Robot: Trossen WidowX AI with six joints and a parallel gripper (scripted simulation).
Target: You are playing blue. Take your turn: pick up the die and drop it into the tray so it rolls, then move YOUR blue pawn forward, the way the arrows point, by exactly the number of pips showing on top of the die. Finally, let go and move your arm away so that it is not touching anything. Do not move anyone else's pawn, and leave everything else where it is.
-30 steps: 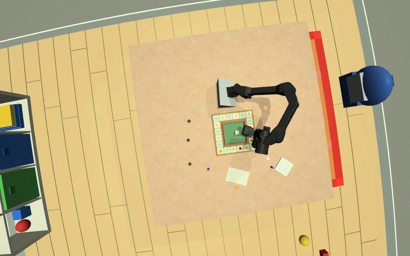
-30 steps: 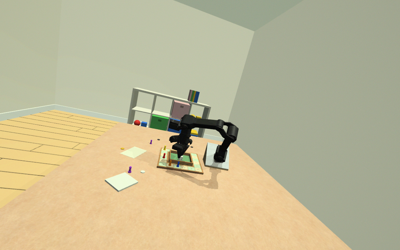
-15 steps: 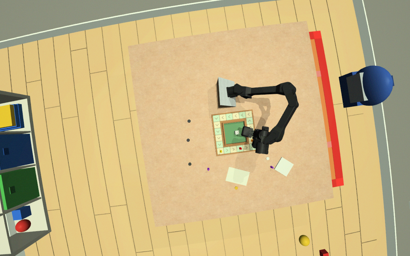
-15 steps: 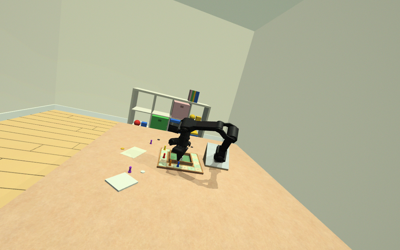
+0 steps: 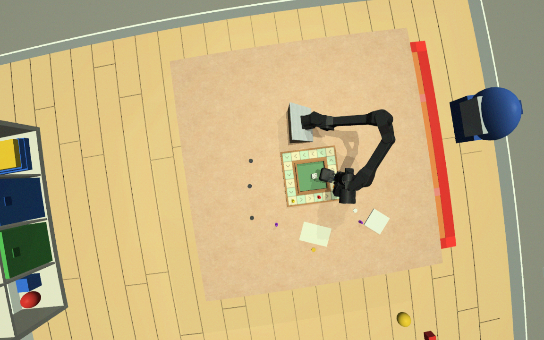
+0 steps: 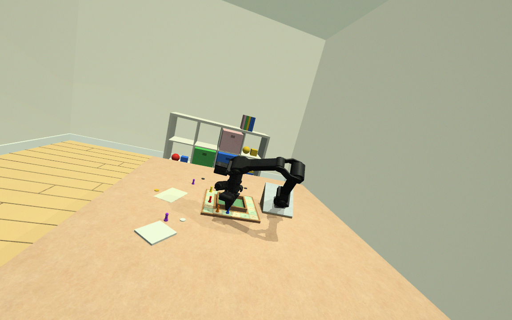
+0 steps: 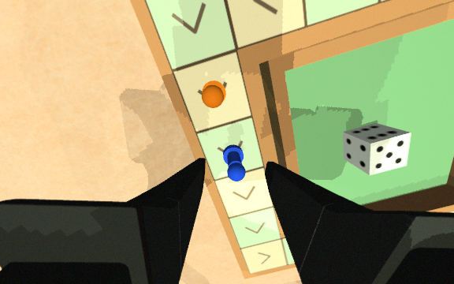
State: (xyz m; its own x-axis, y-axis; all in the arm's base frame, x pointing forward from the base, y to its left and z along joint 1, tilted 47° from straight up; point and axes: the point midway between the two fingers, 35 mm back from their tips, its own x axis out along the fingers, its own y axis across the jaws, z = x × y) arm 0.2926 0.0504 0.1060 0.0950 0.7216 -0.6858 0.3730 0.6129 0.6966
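The blue pawn is 10 mm below my gripper tip. The rest, counted from my gripper tip: white die (20 mm behind, 100 mm to the right, 10 mm below); green tray (20 mm behind, 110 mm to the right, 30 mm below); orange pawn (50 mm ahead, 10 mm below).
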